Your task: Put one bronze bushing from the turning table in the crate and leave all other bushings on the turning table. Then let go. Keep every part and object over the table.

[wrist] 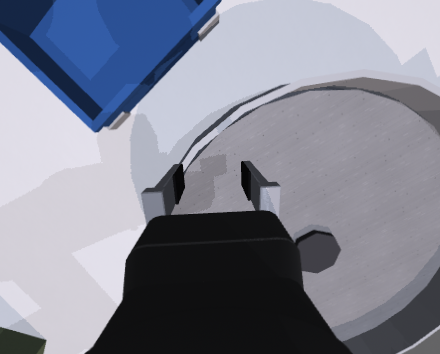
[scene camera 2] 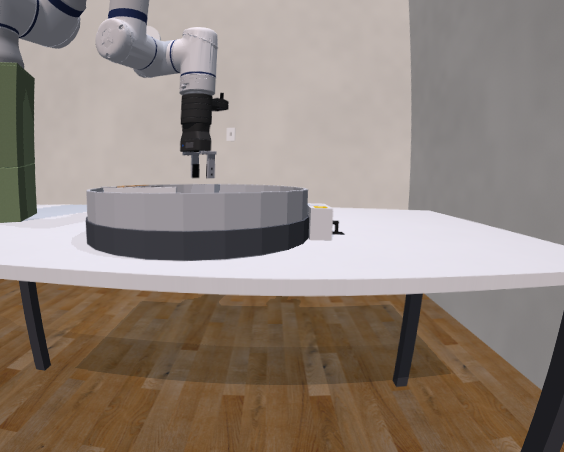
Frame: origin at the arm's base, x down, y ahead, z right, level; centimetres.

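Seen in the pictures: gripper, fingertip midpoint: [wrist: 212, 174] [scene camera 2: 202, 178].
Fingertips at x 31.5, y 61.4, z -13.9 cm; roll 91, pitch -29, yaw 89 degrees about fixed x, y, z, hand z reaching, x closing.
Offsets run from my fingertips to a thing's top centre. "spot": to the spot under its first point.
The turning table [scene camera 2: 195, 210] [wrist: 350, 150] is a round grey pan with a raised wall on a dark base. In the scene view a thin bronze-coloured edge @(spot: dx +1.5, dy -10.4, dz +16.0 cm) [scene camera 2: 132, 186] shows just above its wall at the left; how many bushings it belongs to cannot be told. No bushing shows in the wrist view, where the gripper body hides part of the pan. The blue crate @(dx +5.6, dy -1.7, dz -18.6 cm) [wrist: 97, 122] is at the upper left of the wrist view, outside the pan, and partly cut off. My gripper [scene camera 2: 203, 171] [wrist: 212, 174] is open and empty, pointing down just above the pan's wall height.
A dark hub @(dx +4.5, dy +5.3, dz +17.5 cm) [wrist: 319, 251] stands up from the pan's disc. A white box @(dx +4.8, dy +28.5, dz +14.2 cm) [scene camera 2: 321, 223] with a yellow mark adjoins the pan's right side. A green pedestal [scene camera 2: 17, 140] [wrist: 20, 342] stands at the left. The white table's front edge [scene camera 2: 300, 286] runs in front of the pan.
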